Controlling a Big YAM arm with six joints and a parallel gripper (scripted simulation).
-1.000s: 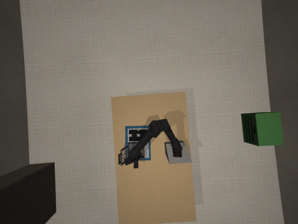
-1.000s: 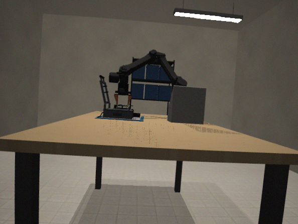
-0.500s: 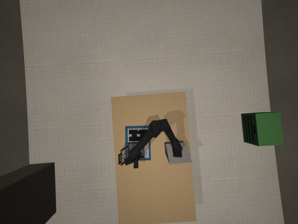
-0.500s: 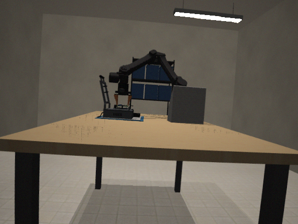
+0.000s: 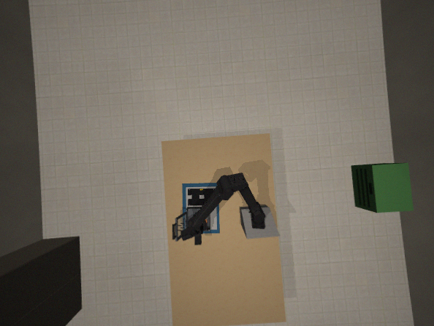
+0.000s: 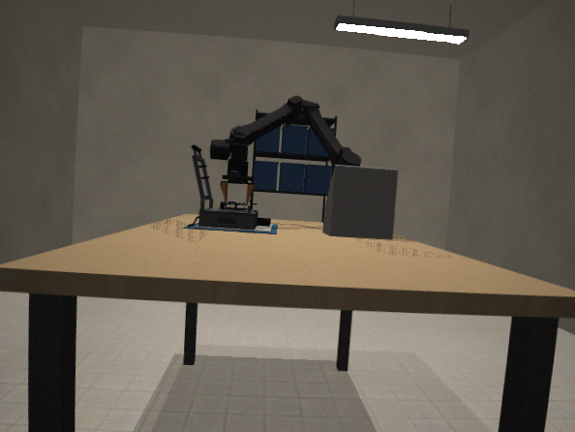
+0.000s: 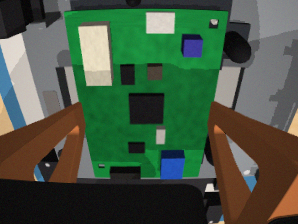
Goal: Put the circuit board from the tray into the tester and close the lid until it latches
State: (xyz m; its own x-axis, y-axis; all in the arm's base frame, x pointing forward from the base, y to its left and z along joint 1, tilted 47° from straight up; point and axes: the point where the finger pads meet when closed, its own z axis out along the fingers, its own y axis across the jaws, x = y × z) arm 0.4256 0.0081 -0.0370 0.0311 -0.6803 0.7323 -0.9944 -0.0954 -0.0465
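Right now the green circuit board is right at my hand. Round my hand: black latch hook 60 mm to the left, 60 mm behind; then dark pin plate 20 mm below, 10 mm to the left, 10 mm ahead; then tester lid 130 mm ahead, 90 mm above.
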